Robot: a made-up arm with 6 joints. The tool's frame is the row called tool. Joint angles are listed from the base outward. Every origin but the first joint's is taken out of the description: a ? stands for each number. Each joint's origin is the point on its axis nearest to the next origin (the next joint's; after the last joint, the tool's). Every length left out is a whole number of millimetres.
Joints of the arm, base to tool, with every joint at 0 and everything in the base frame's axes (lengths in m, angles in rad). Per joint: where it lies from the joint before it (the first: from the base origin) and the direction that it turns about. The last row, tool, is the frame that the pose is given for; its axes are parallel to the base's.
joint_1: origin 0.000 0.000 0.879 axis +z
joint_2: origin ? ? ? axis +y
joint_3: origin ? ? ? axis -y
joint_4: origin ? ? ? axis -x
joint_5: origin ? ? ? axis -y
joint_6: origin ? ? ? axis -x
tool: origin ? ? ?
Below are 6 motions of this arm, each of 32 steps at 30 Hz.
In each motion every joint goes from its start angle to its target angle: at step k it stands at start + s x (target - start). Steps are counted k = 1, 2, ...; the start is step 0. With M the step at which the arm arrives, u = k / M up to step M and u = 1 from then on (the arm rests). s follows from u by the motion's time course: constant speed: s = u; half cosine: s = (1 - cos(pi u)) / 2; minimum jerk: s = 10 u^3 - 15 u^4 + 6 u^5.
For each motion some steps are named. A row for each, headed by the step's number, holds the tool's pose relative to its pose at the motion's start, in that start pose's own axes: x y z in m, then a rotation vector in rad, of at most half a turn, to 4 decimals.
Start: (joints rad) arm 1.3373 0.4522 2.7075 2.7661 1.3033 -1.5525
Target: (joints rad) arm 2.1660 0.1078 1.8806 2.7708 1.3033 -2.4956
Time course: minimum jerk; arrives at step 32
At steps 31, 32:
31: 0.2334 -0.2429 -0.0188 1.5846 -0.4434 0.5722
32: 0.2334 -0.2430 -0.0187 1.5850 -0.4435 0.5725

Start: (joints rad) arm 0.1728 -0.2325 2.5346 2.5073 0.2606 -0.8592
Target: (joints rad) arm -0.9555 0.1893 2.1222 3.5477 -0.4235 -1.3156
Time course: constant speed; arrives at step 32
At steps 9, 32:
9: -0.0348 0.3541 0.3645 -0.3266 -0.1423 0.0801
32: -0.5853 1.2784 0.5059 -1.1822 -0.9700 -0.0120

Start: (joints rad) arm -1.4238 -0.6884 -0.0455 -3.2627 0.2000 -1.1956
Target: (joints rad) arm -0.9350 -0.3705 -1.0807 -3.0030 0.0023 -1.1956
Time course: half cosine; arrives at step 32
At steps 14, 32:
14: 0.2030 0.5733 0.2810 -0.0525 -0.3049 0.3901
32: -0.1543 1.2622 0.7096 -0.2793 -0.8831 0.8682

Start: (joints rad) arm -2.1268 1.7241 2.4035 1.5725 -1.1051 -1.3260
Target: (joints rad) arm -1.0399 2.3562 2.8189 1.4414 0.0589 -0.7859
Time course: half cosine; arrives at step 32
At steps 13, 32:
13: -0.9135 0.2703 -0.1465 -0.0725 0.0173 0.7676
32: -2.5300 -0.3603 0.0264 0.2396 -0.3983 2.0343

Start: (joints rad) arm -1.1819 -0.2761 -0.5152 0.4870 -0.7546 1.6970
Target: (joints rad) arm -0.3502 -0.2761 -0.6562 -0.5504 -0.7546 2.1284
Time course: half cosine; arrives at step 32
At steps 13, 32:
13: -0.0808 -0.0803 0.3367 -0.1378 -0.3916 -0.1190
32: -0.3854 0.0179 0.8676 -0.4088 -1.0840 -0.2134

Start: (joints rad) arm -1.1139 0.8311 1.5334 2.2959 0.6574 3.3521
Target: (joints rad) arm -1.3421 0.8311 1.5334 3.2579 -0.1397 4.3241
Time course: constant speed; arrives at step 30
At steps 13, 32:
13: -0.1148 -0.2012 0.1753 -0.8122 -0.2411 -0.4213
32: -0.3113 -0.3154 0.3751 -1.9493 -0.3395 -0.9693

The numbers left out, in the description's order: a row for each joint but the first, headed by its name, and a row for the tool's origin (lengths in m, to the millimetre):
joint_2: 0.153 0.000 0.000
joint_3: 0.000 0.000 1.289
joint_4: 0.985 0.000 0.221
joint_5: 0.000 0.000 0.000
joint_6: 0.276 0.000 0.000
tool: 0.000 0.000 0.000

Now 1 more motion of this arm.
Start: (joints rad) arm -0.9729 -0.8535 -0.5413 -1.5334 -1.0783 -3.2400
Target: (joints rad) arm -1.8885 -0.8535 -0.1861 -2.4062 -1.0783 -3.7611
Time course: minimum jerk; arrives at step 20
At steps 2, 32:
2: -0.0008 -0.0047 -0.0013 0.0044 0.0069 -0.0065
32: -0.0167 -0.4865 0.0564 0.1237 0.3560 -0.8036

